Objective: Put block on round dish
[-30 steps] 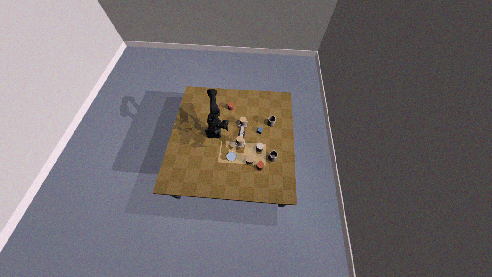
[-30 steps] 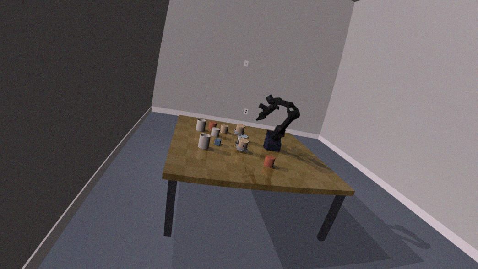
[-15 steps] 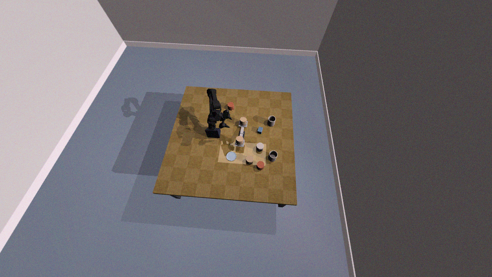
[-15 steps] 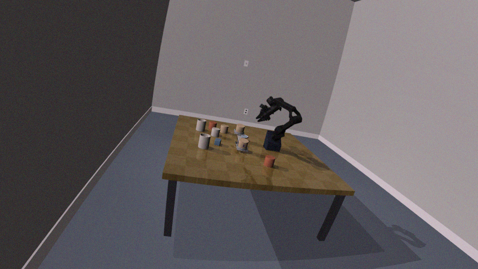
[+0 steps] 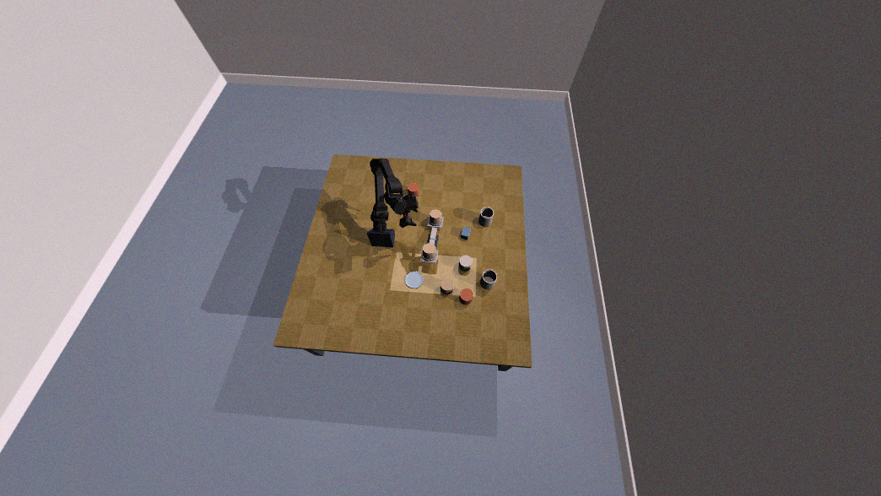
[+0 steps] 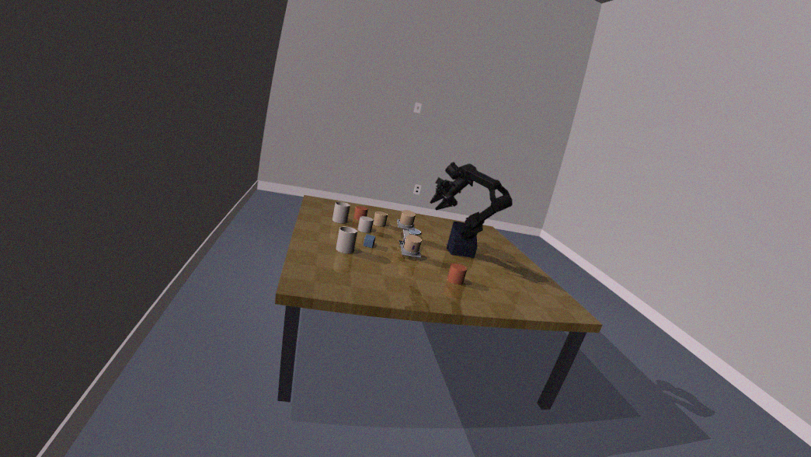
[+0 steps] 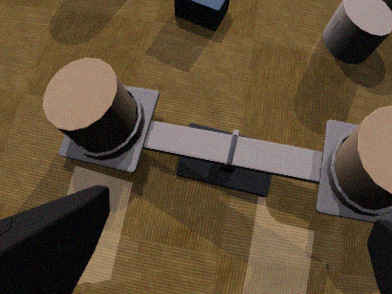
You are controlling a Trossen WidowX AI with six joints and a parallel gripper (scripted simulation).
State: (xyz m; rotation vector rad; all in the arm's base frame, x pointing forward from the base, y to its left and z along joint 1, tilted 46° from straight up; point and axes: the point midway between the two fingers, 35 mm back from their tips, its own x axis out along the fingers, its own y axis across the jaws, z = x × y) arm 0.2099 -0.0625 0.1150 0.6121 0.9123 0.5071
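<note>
Right now my gripper tip is 8 cm short of the tan cup, 15 cm to the right of it and 16 cm above it. The rest, counted from my gripper tip: round pale-blue dish (2 cm ahead, 26 cm to the right, 22 cm below); then grey block (8 cm ahead, 13 cm to the left, 18 cm below); then small balance (8 cm ahead, 1 cm to the right, 19 cm below).
</note>
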